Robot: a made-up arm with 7 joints. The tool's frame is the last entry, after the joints. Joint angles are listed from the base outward. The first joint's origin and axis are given. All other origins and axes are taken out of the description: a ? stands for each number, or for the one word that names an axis. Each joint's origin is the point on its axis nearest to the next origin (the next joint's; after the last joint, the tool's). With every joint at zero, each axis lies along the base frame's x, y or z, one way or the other. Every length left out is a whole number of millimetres.
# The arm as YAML. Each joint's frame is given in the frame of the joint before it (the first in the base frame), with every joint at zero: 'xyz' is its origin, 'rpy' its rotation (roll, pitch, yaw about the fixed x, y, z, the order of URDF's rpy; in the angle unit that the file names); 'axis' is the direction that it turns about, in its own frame. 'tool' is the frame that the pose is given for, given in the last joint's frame.
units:
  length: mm
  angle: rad
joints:
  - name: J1
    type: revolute
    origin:
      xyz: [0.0, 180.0, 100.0]
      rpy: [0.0, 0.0, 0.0]
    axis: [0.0, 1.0, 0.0]
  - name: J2
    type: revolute
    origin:
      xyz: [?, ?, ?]
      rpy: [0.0, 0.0, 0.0]
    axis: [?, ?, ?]
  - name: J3
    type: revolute
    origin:
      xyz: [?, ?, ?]
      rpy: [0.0, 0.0, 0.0]
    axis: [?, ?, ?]
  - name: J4
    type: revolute
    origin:
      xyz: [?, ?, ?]
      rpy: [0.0, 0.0, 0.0]
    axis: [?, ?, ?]
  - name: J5
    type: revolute
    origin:
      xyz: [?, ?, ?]
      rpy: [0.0, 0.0, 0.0]
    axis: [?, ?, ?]
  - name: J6
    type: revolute
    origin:
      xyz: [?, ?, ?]
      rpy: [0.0, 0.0, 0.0]
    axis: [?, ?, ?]
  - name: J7
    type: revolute
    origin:
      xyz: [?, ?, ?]
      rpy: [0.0, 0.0, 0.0]
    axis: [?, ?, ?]
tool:
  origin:
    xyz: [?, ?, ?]
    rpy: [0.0, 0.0, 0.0]
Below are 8 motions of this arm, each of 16 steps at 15 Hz.
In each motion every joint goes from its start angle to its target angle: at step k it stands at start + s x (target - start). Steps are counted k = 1, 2, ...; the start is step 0. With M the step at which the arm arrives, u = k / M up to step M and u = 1 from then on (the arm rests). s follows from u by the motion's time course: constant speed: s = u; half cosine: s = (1 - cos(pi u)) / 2; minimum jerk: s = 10 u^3 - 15 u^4 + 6 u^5.
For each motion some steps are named. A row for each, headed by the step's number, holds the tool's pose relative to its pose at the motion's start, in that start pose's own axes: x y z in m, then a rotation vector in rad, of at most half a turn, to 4 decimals.
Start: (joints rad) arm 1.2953 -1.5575 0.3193 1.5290 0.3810 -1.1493 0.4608
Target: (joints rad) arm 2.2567 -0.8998 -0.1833 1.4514 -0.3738 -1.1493 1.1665
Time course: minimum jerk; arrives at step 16
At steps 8, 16:
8: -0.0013 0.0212 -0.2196 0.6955 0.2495 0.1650
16: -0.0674 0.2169 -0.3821 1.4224 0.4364 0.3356

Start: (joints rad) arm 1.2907 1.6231 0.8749 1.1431 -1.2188 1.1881 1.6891
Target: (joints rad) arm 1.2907 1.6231 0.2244 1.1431 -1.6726 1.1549 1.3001
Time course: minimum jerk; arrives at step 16
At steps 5, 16:
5: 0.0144 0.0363 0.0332 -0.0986 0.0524 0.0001
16: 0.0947 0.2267 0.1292 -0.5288 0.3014 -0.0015

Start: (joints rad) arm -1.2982 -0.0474 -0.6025 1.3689 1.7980 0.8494 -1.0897
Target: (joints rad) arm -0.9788 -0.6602 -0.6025 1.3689 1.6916 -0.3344 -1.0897
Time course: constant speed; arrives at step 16
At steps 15, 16:
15: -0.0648 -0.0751 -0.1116 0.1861 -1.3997 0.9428
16: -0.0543 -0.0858 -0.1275 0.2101 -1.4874 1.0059

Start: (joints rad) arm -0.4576 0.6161 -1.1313 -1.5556 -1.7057 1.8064 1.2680
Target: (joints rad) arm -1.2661 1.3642 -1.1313 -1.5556 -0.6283 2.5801 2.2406
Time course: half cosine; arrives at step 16
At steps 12, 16:
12: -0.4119 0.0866 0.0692 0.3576 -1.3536 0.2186
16: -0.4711 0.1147 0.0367 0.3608 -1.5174 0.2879

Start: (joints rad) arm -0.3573 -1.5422 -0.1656 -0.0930 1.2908 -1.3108 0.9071
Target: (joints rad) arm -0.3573 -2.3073 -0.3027 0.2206 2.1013 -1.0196 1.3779
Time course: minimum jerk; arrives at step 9
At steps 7, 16:
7: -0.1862 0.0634 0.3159 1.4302 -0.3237 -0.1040
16: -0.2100 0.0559 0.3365 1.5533 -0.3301 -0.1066

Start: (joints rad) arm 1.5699 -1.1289 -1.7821 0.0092 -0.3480 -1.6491 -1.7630
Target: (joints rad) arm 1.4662 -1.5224 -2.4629 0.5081 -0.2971 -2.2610 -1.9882
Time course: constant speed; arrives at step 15
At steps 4, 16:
4: -0.1474 -0.0438 0.0500 0.0820 -0.3629 -0.0140
16: -0.5029 -0.1819 -0.0280 0.4379 -1.3029 -0.3948

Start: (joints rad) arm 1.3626 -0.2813 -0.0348 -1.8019 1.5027 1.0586 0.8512
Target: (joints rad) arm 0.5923 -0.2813 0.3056 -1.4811 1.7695 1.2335 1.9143
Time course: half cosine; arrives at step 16
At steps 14, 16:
14: 0.0494 0.1606 -0.0731 0.0868 0.4671 0.1461
16: 0.0482 0.1675 -0.0791 0.0918 0.4883 0.1541

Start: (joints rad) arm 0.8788 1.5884 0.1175 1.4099 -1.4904 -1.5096 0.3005
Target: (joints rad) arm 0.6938 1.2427 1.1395 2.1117 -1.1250 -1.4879 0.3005
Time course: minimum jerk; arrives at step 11
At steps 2, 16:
2: 0.0060 -0.0170 -0.0110 -0.0200 -0.0177 0.0024
16: -0.0699 -0.3852 -0.0660 -0.3947 -0.1543 0.5125

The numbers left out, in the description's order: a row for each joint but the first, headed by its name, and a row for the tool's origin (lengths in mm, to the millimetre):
J2: xyz -90.0 0.0 10.0, axis 0.0 0.0 1.0
J3: xyz 50.0 190.0 0.0, axis 1.0 0.0 0.0
J4: xyz 0.0 10.0 -210.0, axis 0.0 0.0 1.0
J5: xyz 340.0 -110.0 0.0, axis 0.0 1.0 0.0
J6: xyz -340.0 0.0 -220.0, axis 0.0 0.0 -1.0
J7: xyz 110.0 80.0 0.0, axis 1.0 0.0 0.0
tool: xyz 0.0 80.0 130.0

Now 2 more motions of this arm.
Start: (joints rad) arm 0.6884 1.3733 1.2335 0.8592 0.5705 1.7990 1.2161
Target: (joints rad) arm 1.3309 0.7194 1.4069 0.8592 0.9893 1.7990 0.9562
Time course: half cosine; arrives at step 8
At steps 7, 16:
7: 0.0719 0.2310 0.1324 0.1394 -0.0278 -0.5284
16: 0.0780 0.2329 0.1410 0.1413 -0.0255 -0.5529

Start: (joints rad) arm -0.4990 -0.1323 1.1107 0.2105 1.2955 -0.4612 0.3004
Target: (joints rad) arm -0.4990 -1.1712 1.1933 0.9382 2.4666 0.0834 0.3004
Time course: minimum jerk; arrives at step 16
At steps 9, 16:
9: -0.1436 0.1544 0.2213 -0.0919 0.0381 -0.5819
16: -0.2391 0.2568 0.2790 -0.0388 0.0168 -1.0855

